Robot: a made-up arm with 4 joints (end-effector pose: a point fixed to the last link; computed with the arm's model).
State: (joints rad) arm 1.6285 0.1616 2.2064 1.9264
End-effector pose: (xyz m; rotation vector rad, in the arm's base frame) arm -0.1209 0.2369 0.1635 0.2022 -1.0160 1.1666
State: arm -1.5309 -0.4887 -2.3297 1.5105
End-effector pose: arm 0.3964 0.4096 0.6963 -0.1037 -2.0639 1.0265
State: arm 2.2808 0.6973 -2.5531 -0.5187
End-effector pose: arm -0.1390 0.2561 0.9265 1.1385 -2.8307 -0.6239
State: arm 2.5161 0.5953 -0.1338 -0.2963
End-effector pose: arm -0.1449 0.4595 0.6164 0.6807 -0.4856 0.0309
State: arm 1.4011 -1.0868 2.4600 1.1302
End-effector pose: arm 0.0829 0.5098 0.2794 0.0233 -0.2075 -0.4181
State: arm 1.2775 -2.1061 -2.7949 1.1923
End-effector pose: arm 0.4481 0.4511 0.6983 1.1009 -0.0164 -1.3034
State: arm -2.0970 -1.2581 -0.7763 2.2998
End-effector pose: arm 0.0504 0.1650 0.5334 0.5580 -1.3334 2.4679
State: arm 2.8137 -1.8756 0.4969 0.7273
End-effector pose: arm -0.3056 -0.1105 0.5554 -1.8598 0.1939 0.2697
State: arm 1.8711 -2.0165 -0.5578 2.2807
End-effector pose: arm 0.2476 -0.0137 0.8254 2.1424 0.0189 -1.8389
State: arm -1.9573 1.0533 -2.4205 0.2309
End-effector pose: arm 0.3962 0.0411 0.7925 -0.6373 -1.2472 -0.9599
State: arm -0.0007 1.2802 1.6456 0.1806
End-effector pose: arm 0.5897 0.0462 0.4524 -0.9973 -1.4384 1.2457
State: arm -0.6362 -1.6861 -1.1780 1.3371
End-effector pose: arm -0.0954 0.0797 0.7770 1.6547 -0.1840 1.5791
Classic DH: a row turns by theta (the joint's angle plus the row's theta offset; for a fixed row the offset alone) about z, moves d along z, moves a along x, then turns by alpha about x. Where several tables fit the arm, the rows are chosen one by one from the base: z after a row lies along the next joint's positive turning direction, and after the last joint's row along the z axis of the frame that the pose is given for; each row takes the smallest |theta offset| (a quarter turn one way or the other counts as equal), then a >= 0, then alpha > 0; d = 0 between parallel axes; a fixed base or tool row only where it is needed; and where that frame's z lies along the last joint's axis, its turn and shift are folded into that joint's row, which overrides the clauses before.
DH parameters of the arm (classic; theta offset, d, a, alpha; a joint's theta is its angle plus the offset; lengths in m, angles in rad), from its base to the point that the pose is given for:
base (fixed): 0 0.7414 0.1068 -1.5708
joint 1: -1.471 0.1289 0.0063 1.6357
joint 2: 0.0273 -0.217 -0.0577 -1.6097
joint 3: 1.2272 -0.1174 -0.0109 -2.5351
joint 4: -0.2904 -0.3953 0.1968 1.009
tool (fixed): -2.949 -0.0287 0 0

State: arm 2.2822 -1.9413 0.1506 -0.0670
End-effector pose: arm -0.0494 -0.0875 0.3507 -1.7522 -0.3424 -0.8348
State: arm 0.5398 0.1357 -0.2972 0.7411
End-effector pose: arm 0.3815 0.3452 0.8736 0.4154 2.7123 -0.0104
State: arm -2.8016 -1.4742 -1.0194 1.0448
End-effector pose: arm 0.1243 0.0115 0.5487 -0.8912 -0.9978 2.0009
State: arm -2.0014 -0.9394 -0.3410 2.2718
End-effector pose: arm -0.0619 0.0773 0.5797 0.4627 -0.8910 2.0575
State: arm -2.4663 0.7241 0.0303 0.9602
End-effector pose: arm -0.1463 0.4600 0.7911 0.4840 -0.2858 -0.0239
